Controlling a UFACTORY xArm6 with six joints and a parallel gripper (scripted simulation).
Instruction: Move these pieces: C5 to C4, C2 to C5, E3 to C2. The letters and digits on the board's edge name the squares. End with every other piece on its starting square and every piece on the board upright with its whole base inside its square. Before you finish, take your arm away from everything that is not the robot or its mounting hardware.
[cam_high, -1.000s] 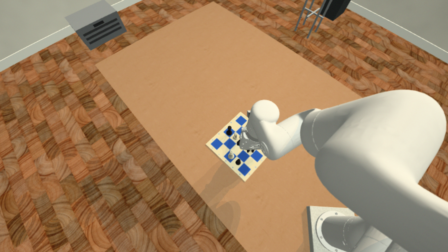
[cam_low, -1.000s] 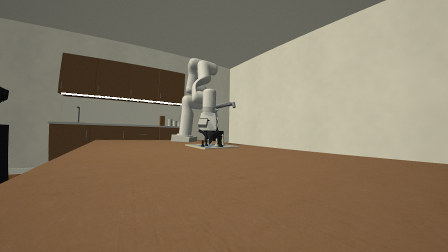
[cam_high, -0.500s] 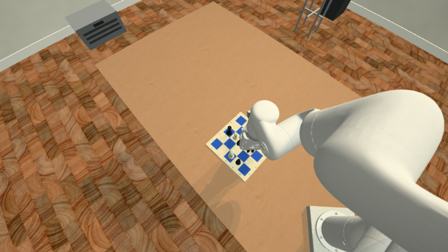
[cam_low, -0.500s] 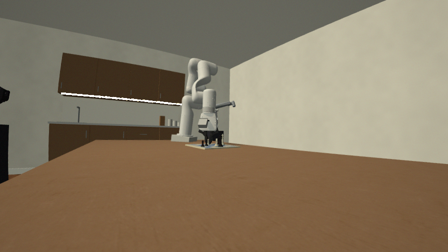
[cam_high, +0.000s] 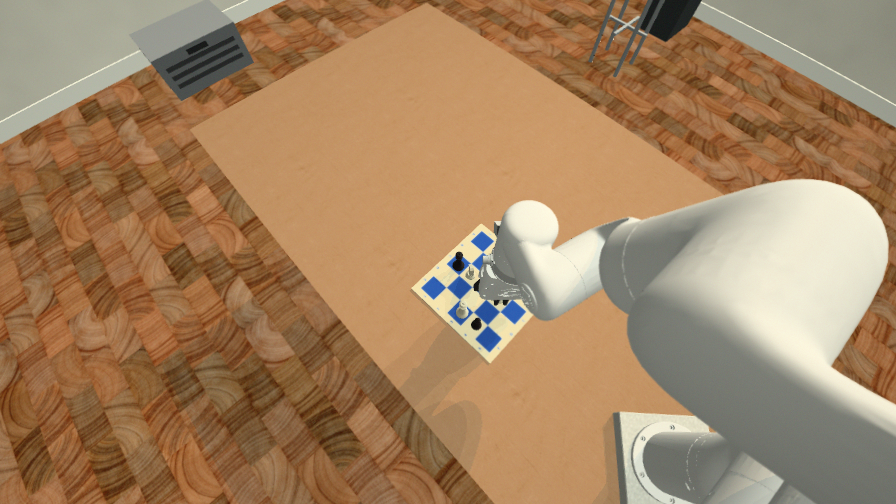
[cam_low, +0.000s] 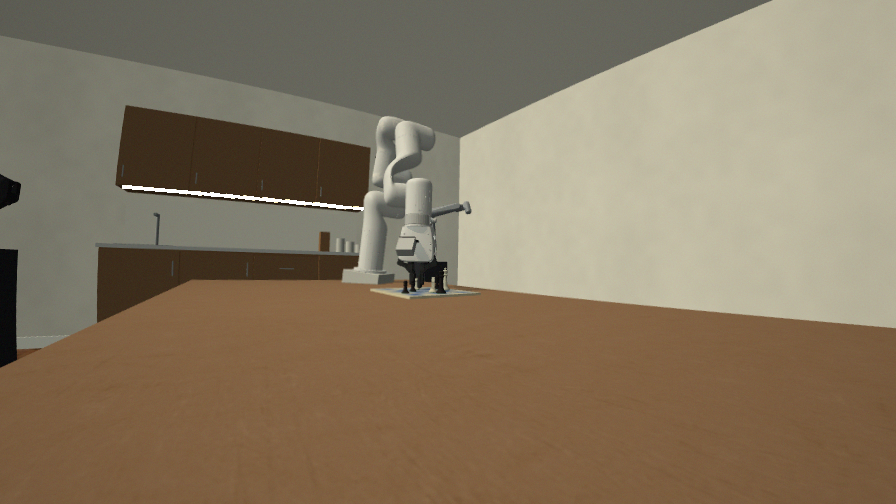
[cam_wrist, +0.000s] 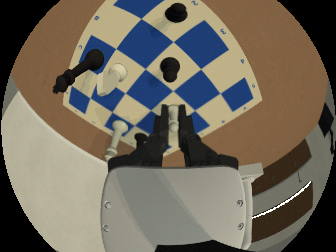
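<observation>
Now: the white pawn 10 mm below my hand. From my hand the other things lie so: blue-and-cream chessboard (40 mm ahead, 30 mm below); white chess piece (70 mm to the left, 40 mm ahead); black pawn (70 mm to the left, 10 mm below).
</observation>
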